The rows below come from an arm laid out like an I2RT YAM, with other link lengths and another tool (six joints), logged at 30 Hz.
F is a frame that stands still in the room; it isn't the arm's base.
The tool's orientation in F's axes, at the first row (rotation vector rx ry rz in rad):
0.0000 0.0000 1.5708
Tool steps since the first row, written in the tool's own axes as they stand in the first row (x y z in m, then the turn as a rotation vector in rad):
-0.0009 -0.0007 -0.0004 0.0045 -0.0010 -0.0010
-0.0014 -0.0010 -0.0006 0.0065 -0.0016 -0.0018
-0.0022 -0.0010 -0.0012 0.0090 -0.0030 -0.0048
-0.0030 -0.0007 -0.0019 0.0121 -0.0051 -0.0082
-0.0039 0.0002 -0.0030 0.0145 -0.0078 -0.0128
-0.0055 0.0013 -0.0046 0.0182 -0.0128 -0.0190
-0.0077 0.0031 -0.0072 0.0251 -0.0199 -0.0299
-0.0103 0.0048 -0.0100 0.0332 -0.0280 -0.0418
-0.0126 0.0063 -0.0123 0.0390 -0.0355 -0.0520
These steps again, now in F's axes. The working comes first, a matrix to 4 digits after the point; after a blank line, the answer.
The tool's axes in the first row as the columns of a matrix, in F's axes (used below as rounded here):
0.0000 -1.0000 0.0000
1.0000 0.0000 0.0000
0.0000 0.0000 1.0000

0.0007 -0.0009 -0.0004 0.0010 0.0045 -0.0010
0.0010 -0.0014 -0.0006 0.0016 0.0065 -0.0018
0.0010 -0.0022 -0.0012 0.0030 0.0090 -0.0048
0.0007 -0.0030 -0.0019 0.0051 0.0121 -0.0082
-0.0002 -0.0039 -0.0030 0.0078 0.0145 -0.0128
-0.0013 -0.0055 -0.0046 0.0128 0.0182 -0.0190
-0.0031 -0.0077 -0.0072 0.0199 0.0251 -0.0299
-0.0048 -0.0103 -0.0100 0.0280 0.0332 -0.0418
-0.0063 -0.0126 -0.0123 0.0355 0.0390 -0.0520

